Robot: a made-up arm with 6 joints.
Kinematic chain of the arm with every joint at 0, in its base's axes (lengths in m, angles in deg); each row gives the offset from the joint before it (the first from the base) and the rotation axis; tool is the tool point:
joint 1: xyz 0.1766 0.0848 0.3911 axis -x
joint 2: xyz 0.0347 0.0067 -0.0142 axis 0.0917 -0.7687 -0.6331
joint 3: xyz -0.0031 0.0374 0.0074 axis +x
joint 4: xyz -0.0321 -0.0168 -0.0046 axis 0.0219 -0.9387 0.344
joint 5: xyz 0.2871 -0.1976 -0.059 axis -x
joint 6: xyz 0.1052 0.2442 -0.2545 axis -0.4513 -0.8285 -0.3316
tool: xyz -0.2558 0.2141 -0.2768
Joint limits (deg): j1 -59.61..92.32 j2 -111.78..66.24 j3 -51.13..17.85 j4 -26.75..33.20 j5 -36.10..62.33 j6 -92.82..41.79
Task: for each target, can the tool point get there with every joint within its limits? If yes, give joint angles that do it. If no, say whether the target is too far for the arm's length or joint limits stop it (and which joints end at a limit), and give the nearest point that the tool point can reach.
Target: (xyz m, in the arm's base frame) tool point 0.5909 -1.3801 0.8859
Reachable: no: too far | nearest point 0.4526 -0.8539 0.7082 | short by 0.572 m
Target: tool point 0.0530 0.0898 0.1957
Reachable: yes | joints 22.64 -33.16 -40.40 8.07 -16.08 -56.16
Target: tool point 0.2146 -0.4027 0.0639
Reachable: yes | joints 32.23 -25.21 -25.30 12.68 33.80 -28.36
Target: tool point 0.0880 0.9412 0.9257
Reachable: no: joint limits stop it (at a limit: joint 1, joint 3, joint 4, joint 6) | nearest point 0.1167 0.7743 0.7790 | short by 0.224 m
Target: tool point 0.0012 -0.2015 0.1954
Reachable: yes | joints 69.52 -38.07 -40.24 23.54 -18.63 -31.40
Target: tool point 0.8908 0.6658 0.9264
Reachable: no: joint limits stop it (at a limit: joint 1, joint 3, joint 4, joint 6) | nearest point 0.7441 0.5470 0.7681 | short by 0.246 m
